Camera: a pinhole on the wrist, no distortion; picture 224 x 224 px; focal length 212.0 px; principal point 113.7 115.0 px. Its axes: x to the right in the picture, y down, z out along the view. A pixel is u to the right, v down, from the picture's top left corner.
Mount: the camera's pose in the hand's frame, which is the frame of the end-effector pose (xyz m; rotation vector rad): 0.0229 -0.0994 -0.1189 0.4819 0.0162 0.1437
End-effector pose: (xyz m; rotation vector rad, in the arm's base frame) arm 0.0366 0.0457 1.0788 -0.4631 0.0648 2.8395
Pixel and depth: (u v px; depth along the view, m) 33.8 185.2 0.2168
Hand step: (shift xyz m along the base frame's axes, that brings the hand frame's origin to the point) 0.0590 0.1374 0.1173
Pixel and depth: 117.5 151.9 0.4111
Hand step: -0.0632 0.2511 0.2508
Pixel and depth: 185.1 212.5 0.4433
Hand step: -0.2373 0.1733 0.2991
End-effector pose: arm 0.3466 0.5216 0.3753 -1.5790 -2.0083 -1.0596
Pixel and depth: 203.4 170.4 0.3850
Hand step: -0.1706 0.3136 -0.0994
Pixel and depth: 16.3 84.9 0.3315
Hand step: -0.2412 0.0153 -0.2727
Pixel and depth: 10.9 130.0 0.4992
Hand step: -0.2016 0.0915 -0.4614
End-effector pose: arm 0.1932 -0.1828 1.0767 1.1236 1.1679 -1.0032
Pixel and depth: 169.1 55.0 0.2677
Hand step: -0.2434 -0.1327 -0.1469
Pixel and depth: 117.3 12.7 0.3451
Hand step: -0.3669 -0.1781 -0.1148
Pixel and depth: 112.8 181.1 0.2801
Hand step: -0.1172 -0.1935 -0.0365
